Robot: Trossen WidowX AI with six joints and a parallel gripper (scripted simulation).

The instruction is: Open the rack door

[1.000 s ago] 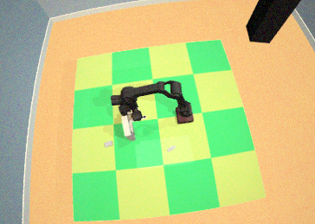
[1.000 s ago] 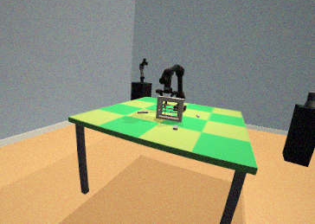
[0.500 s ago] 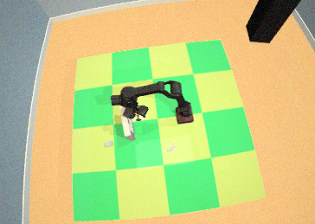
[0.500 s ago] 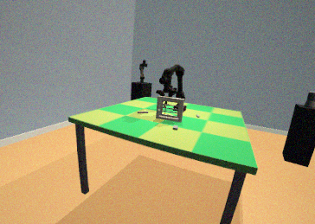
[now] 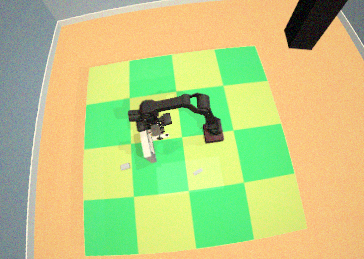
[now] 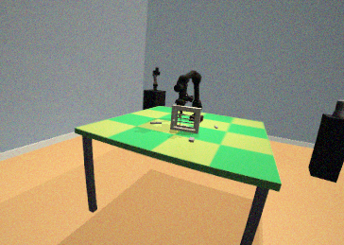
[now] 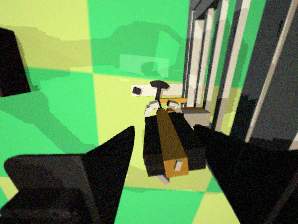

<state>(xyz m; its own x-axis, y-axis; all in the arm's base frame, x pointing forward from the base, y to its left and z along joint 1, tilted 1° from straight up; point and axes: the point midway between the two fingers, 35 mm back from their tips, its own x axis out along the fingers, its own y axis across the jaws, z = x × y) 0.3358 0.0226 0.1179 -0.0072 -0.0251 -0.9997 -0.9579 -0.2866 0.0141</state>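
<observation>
The door handle lies 1 cm to the left of my gripper tip and 2 cm below it.
</observation>
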